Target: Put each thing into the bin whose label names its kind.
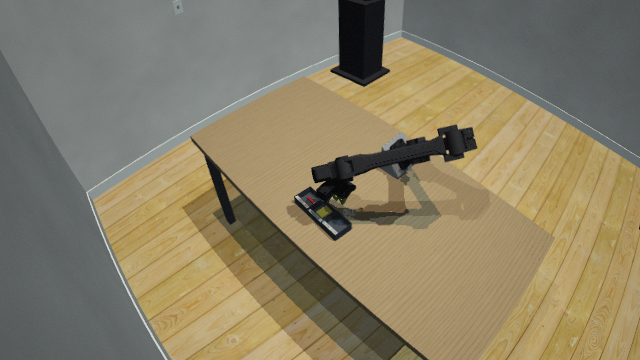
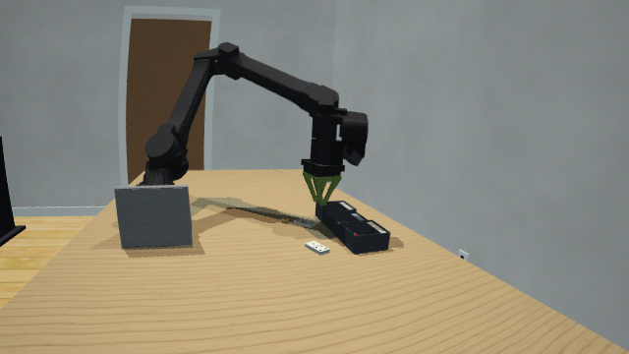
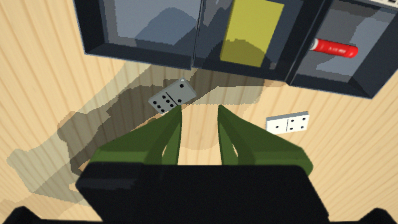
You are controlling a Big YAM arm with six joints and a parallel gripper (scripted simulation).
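My gripper is now 70 mm past the small nut, 70 mm above it and 60 mm to the right of it. Also, from my hand: yellow block: 60 mm below, 50 mm ahead, 40 mm to the right; then long black bin: 60 mm ahead, 50 mm below, 40 mm to the right; then red battery: 120 mm to the right, 60 mm below, 40 mm ahead.
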